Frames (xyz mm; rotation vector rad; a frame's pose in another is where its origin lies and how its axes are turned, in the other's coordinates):
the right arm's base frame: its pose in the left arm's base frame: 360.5 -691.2 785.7 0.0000 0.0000 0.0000
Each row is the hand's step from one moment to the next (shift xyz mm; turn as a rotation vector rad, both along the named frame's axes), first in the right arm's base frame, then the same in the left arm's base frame.
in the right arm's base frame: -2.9 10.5 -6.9 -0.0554 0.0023 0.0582
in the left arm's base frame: -2.9 10.5 -6.9 -0.0554 0.0023 0.0582
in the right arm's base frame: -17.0 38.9 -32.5 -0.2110 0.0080 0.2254
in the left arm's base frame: -17.0 38.9 -32.5 -0.2110 0.0080 0.2254
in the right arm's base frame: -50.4 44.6 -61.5 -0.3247 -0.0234 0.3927
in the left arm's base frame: -50.4 44.6 -61.5 -0.3247 -0.0234 0.3927
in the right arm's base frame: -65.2 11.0 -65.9 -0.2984 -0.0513 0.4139
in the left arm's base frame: -65.2 11.0 -65.9 -0.2984 -0.0513 0.4139
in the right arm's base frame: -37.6 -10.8 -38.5 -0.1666 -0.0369 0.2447
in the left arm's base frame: -37.6 -10.8 -38.5 -0.1666 -0.0369 0.2447
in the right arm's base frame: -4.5 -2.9 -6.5 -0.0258 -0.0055 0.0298
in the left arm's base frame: -4.5 -2.9 -6.5 -0.0258 -0.0055 0.0298
